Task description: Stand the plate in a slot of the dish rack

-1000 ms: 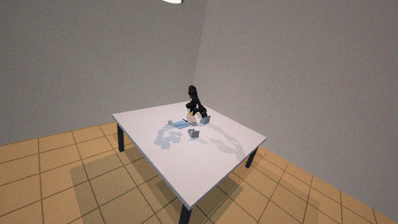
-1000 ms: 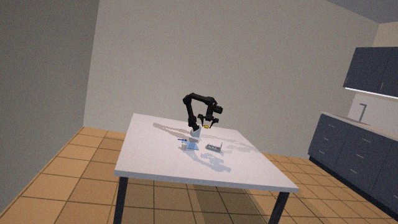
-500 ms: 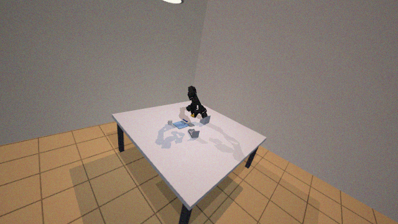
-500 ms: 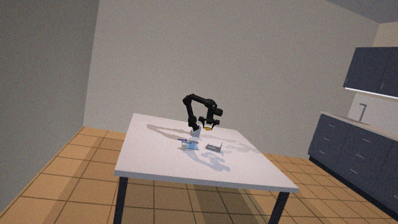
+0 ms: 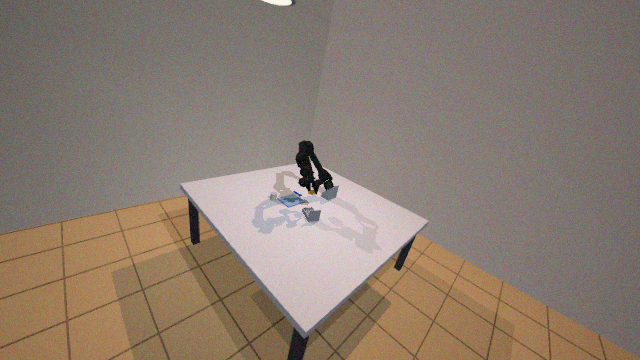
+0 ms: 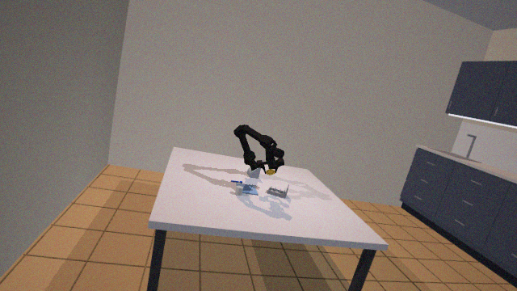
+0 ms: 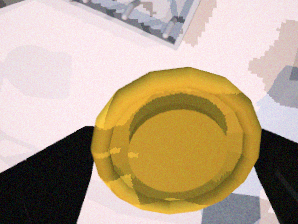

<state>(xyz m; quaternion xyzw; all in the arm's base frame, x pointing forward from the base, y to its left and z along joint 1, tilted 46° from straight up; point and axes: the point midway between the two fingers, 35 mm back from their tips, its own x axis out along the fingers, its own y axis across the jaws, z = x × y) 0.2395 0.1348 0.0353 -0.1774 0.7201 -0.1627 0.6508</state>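
Now: the grey dish rack 50 mm ahead of my gripper tip, 70 mm to the left of it and 100 mm below it. The rest, counted from my gripper tip: blue mat (60 mm ahead, 150 mm to the right, 120 mm below); then yellow plate (10 mm above).
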